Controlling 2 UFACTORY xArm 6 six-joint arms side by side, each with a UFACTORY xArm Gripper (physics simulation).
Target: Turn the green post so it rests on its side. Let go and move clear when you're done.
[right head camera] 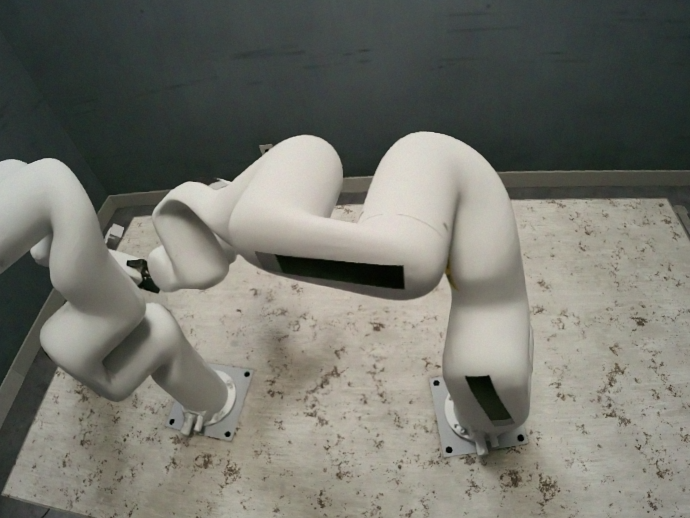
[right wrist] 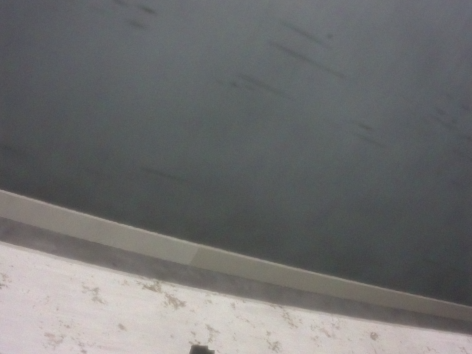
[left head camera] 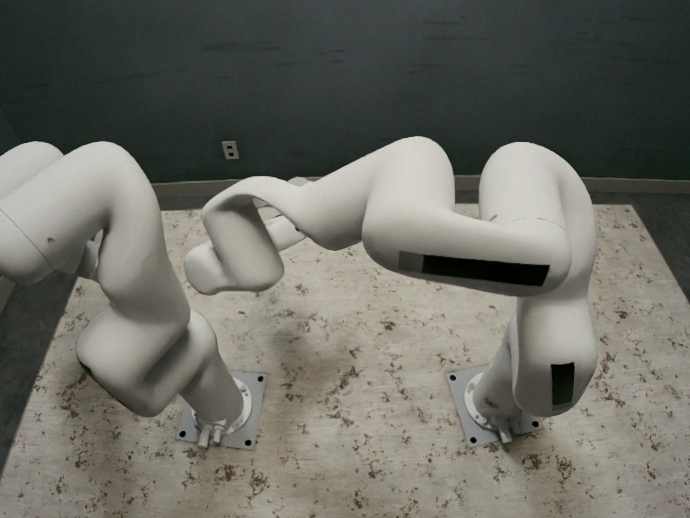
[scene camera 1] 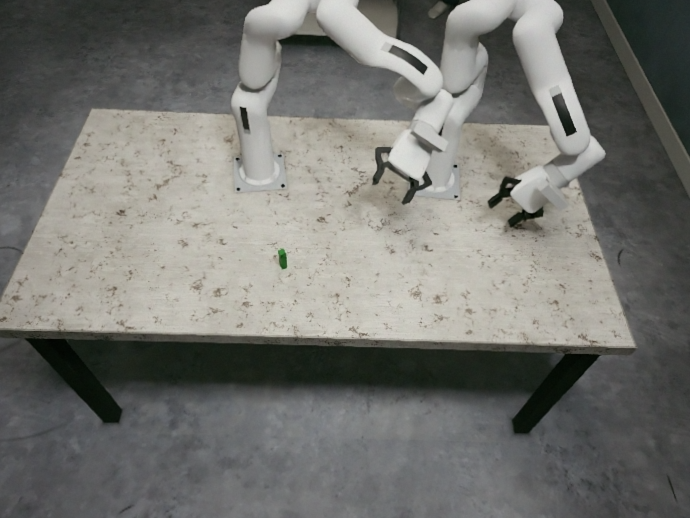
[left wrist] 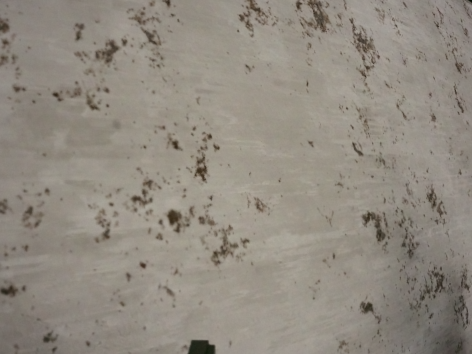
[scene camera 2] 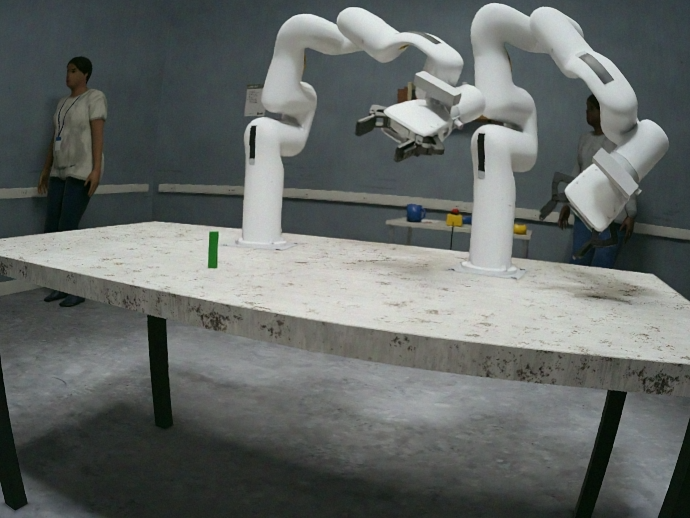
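Note:
The green post (scene camera 1: 283, 258) (scene camera 2: 212, 249) stands upright on the table, left of the middle in scene camera 1. It does not show in the head or wrist views. My right gripper (scene camera 1: 391, 190) (scene camera 2: 380, 142) is open and empty, high above the table, to the right of the post in both scene views and well apart from it. My left gripper (scene camera 1: 501, 211) (scene camera 2: 562, 233) is open and empty above the table's right part in the scene views, farther from the post. In each wrist view a dark fingertip shows at the bottom edge.
The speckled table (scene camera 1: 167, 295) (scene camera 2: 334, 301) bears both arm bases (scene camera 1: 236, 184) (scene camera 1: 454, 192). The two forearms hang near each other at the right of the scene views. The table's front edge lies in front of the post. Two people and a low shelf stand behind the table in scene camera 2.

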